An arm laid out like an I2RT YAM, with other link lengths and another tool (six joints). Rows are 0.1 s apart.
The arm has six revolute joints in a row. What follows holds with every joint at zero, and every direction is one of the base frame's. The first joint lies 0.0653 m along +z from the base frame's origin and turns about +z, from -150 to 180 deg. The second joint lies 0.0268 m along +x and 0.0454 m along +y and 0.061 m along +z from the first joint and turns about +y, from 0 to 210 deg. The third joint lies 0.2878 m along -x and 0.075 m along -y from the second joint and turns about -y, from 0 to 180 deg. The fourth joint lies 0.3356 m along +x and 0.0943 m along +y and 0.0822 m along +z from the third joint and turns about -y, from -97 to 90 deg. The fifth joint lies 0.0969 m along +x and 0.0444 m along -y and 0.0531 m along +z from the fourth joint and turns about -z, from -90 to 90 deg. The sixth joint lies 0.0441 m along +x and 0.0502 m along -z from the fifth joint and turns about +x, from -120 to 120 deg. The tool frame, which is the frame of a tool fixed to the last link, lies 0.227 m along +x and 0.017 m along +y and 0.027 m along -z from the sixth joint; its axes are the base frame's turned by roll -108.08, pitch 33.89 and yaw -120.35 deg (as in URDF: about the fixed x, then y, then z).
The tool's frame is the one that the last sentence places.
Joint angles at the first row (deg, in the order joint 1, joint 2, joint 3, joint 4, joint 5, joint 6):
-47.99 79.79 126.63 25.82 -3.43 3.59
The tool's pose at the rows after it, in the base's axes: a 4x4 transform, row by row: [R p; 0 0 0 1], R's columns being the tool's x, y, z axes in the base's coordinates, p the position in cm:
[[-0.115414, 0.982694, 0.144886, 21.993], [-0.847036, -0.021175, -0.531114, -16.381], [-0.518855, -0.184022, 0.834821, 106.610], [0, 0, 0, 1]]
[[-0.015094, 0.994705, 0.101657, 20.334], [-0.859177, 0.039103, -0.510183, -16.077], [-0.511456, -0.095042, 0.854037, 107.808], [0, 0, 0, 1]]
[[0.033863, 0.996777, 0.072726, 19.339], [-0.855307, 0.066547, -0.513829, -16.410], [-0.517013, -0.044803, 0.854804, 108.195], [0, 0, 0, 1]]
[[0.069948, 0.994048, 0.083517, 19.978], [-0.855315, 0.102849, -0.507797, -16.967], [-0.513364, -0.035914, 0.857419, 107.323], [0, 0, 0, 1]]
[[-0.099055, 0.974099, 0.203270, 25.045], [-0.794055, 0.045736, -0.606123, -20.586], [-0.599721, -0.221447, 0.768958, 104.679], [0, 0, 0, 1]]
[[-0.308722, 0.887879, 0.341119, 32.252], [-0.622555, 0.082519, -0.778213, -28.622], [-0.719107, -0.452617, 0.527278, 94.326], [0, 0, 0, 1]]
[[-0.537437, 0.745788, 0.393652, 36.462], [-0.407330, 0.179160, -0.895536, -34.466], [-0.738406, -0.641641, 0.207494, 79.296], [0, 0, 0, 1]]
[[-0.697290, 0.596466, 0.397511, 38.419], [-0.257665, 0.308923, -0.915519, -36.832], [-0.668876, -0.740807, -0.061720, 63.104], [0, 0, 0, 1]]
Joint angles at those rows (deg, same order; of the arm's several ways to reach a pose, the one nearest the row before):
-48.07 84.19 130.68 31.10 -2.82 7.98
-48.08 88.05 135.51 34.36 -0.27 12.12
-48.08 89.73 137.55 35.59 1.91 13.97
-47.99 88.95 133.69 39.11 1.94 16.00
-47.99 84.75 128.44 28.09 -1.30 11.09
-48.08 76.40 112.46 15.26 -1.67 7.83
-47.99 67.79 97.25 0.41 -0.19 4.48
-47.99 59.88 80.65 -7.80 -0.09 2.64

